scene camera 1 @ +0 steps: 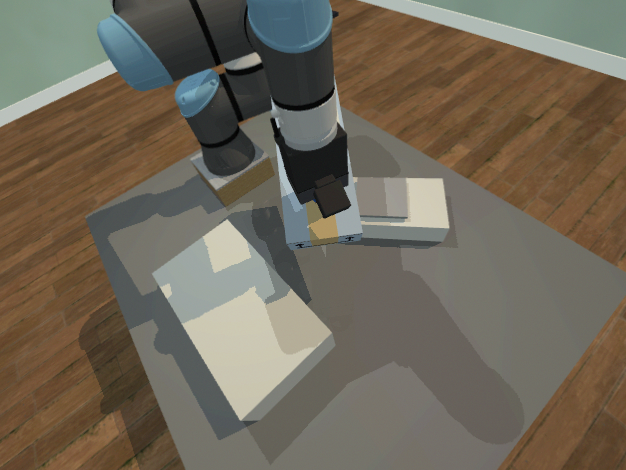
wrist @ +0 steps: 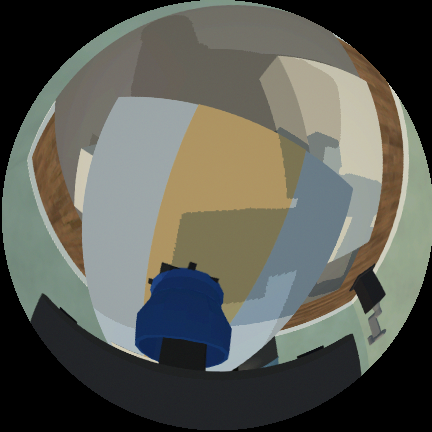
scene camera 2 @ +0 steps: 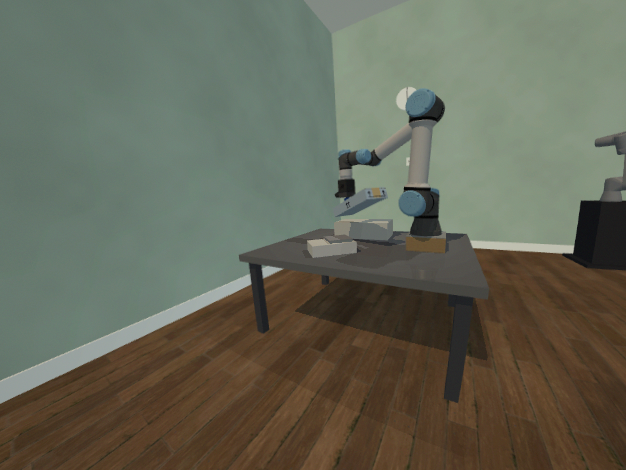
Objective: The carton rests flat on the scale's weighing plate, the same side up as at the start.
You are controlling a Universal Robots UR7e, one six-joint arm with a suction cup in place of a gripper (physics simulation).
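Where they show: hand at its tool point: (wrist: 193, 276); arm's base at its link origin: (scene camera 1: 230, 157) (scene camera 2: 425, 233).
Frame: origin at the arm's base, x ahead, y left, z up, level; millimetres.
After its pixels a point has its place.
The carton (scene camera 1: 298, 222) @(x 431, y -80, z 151 mm) (scene camera 2: 360, 202) @(x 301, y 153, z 178 mm) (wrist: 125, 200) @(x 472, y -11, z 154 mm) is light blue-white with a tan tape band. It hangs in the air from my suction cup (scene camera 2: 346, 198) (wrist: 186, 280), which is on its top face near one end. In the second scene view the carton is clearly tilted, its end toward the robot base higher and the cup's end lower. The scale (scene camera 1: 427, 202) @(x 516, y 232, z -18 mm) (scene camera 2: 328, 248) @(x 436, y 270, z -37 mm) (wrist: 81, 182) @(x 529, y 241, z -18 mm) is a low white box with a grey weighing plate (scene camera 1: 394, 199) @(x 457, y 178, z -2 mm) (scene camera 2: 339, 239) @(x 398, y 212, z -2 mm). In the first scene view the carton overlaps the scale's left part and hides some of it.
A large white block (scene camera 1: 237, 333) @(x 453, y -280, z 32 mm) (scene camera 2: 364, 230) @(x 362, y -149, z -17 mm) (wrist: 362, 130) @(x 463, y -278, z 32 mm) stands on the grey table (scene camera 1: 530, 283) @(x 788, y 232, z -76 mm) (scene camera 2: 404, 270) @(x 71, y 380, z -76 mm). The arm's wooden base block (scene camera 1: 247, 179) @(x 83, y -10, z -31 mm) (scene camera 2: 425, 243) @(x -2, y 85, z -33 mm) is at the back left in the first scene view. A second robot on a black pedestal (scene camera 2: 601, 232) stands far off.
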